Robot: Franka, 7 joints.
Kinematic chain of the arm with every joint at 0, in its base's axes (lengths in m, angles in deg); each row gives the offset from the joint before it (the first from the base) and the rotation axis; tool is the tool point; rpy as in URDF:
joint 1: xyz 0 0 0.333 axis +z
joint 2: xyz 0 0 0 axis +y
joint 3: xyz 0 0 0.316 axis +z
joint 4: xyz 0.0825 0 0 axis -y
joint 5: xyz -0.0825 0 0.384 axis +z
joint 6: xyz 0 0 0 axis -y
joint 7: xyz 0.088 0 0 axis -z
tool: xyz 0 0 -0.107 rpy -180 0 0
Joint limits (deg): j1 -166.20..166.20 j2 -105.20..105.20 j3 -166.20..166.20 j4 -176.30..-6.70 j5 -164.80..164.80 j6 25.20..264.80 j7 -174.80..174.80
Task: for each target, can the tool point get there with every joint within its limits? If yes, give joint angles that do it. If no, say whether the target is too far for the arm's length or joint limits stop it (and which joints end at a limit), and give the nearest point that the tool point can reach.
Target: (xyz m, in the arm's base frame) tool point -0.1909 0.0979 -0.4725
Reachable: no: joint limits stop it (at a limit: joint 2) | nearest point -0.2018 0.1035 -0.3578 | short by 0.115 m
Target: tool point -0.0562 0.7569 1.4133
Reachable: no: too far | nearest point -0.0365 0.4918 1.0350 | short by 0.462 m
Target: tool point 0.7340 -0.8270 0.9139
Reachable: no: too far | nearest point 0.5041 -0.5680 0.7320 | short by 0.391 m
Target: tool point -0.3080 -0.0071 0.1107
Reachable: yes | joints 30.95 -32.42 139.85 -145.81 63.23 81.40 -142.70
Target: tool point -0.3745 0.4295 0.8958
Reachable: yes | joints -8.89 -7.08 130.54 -64.96 94.36 124.53 -102.05
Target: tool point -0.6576 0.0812 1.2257
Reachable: no: too far | nearest point -0.5075 0.0627 1.0219 | short by 0.254 m
